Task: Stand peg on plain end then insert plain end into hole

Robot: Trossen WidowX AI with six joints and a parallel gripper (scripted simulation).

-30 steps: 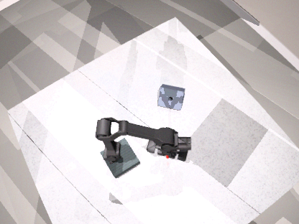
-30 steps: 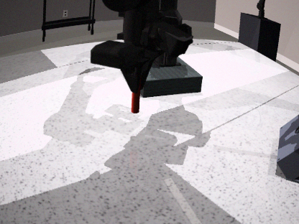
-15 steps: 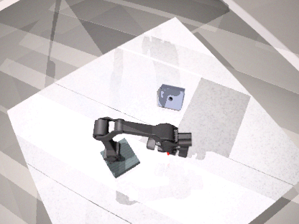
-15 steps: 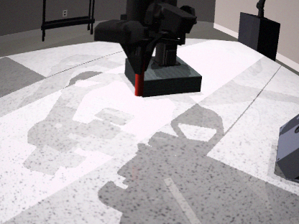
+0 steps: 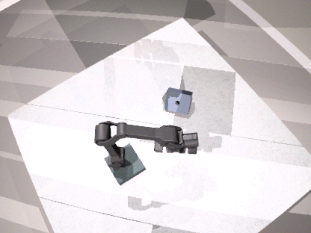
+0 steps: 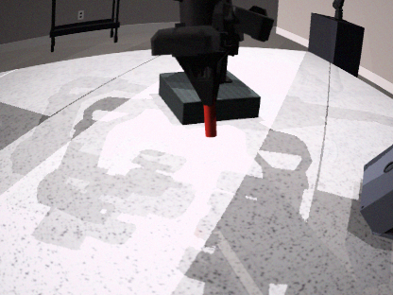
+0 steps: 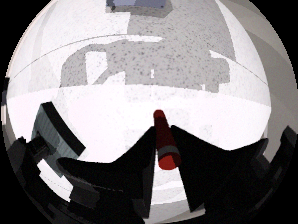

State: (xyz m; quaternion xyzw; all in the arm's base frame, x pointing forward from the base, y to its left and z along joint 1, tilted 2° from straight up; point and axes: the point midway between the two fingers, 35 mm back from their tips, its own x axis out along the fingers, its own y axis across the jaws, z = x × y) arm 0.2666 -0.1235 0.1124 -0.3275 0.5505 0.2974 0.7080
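Now: the grey-blue sloped panel 16 cm ahead of my gripper tip, 24 cm to the left of it and 6 cm below it. Round my gripper tip: red peg: 2 cm above.
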